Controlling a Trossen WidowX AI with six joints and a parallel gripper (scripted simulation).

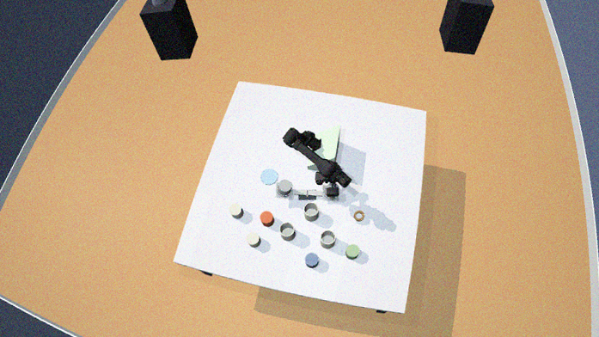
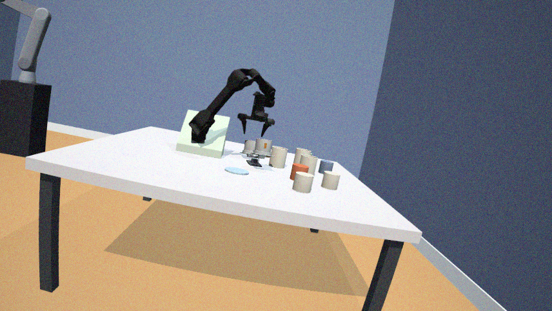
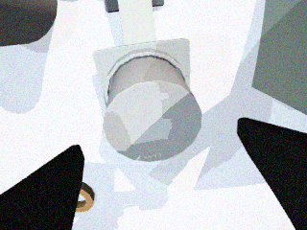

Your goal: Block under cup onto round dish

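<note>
Now: the grey cup 6 cm below my gripper tip and 2 cm to the left of it. From my gripper tip the other things lie so: teal block (8 cm below); orange cylinder (36 cm to the right, 19 cm ahead, 8 cm below); pale blue dish (36 cm to the right, 12 cm below, 9 cm behind).
</note>
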